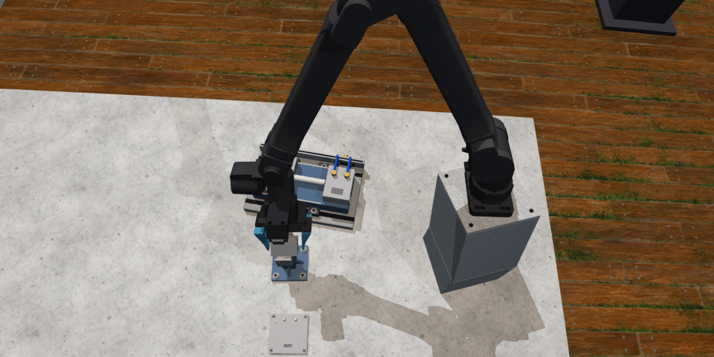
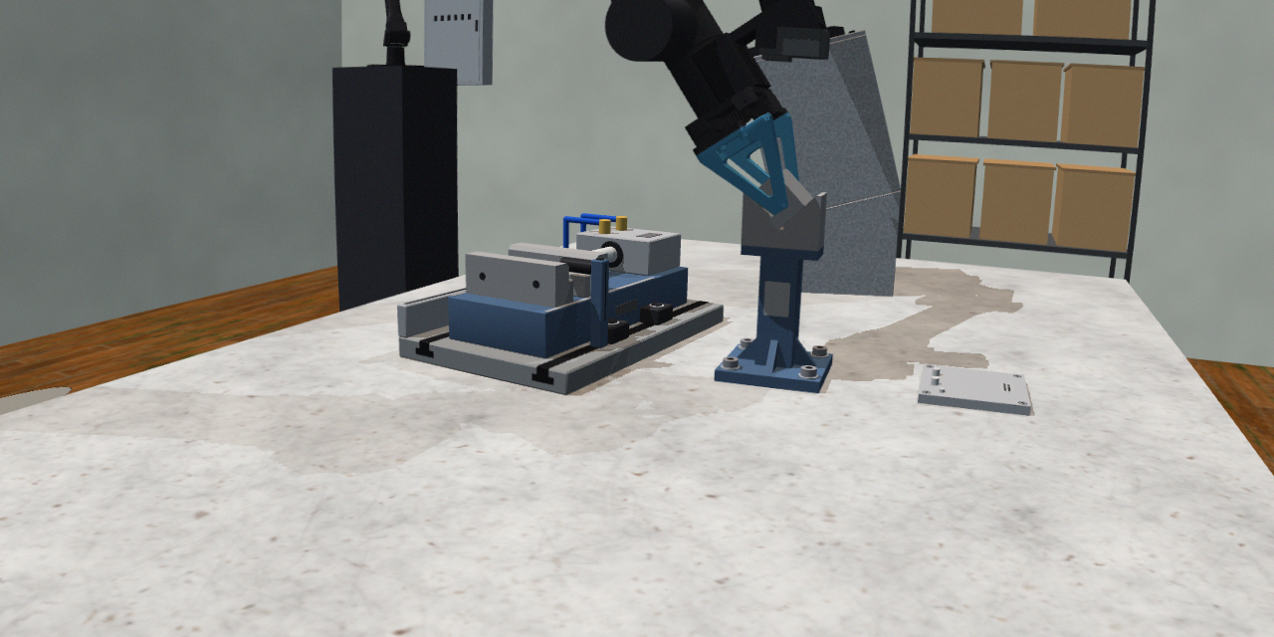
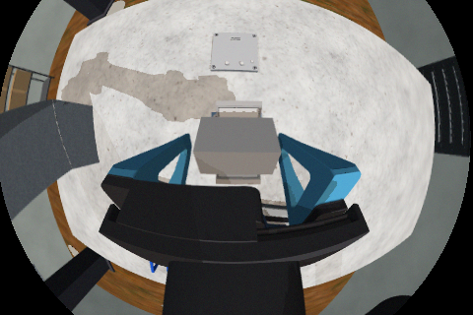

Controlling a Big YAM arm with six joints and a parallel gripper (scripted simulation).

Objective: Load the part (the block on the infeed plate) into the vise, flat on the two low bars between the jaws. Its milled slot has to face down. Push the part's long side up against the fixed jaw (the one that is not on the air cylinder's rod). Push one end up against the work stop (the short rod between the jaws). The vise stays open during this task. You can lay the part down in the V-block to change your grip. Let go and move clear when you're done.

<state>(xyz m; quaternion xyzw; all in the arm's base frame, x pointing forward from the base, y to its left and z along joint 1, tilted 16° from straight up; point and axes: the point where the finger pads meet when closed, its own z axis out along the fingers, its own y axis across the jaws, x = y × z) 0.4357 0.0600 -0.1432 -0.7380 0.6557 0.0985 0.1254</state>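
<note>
Now: hand right at the grey part. Also, from my hand: V-block post: 100 mm below; work stop: 170 mm to the right, 70 mm below, 60 mm ahead; blue work-stop post: 140 mm to the right, 100 mm below, 60 mm ahead.
</note>
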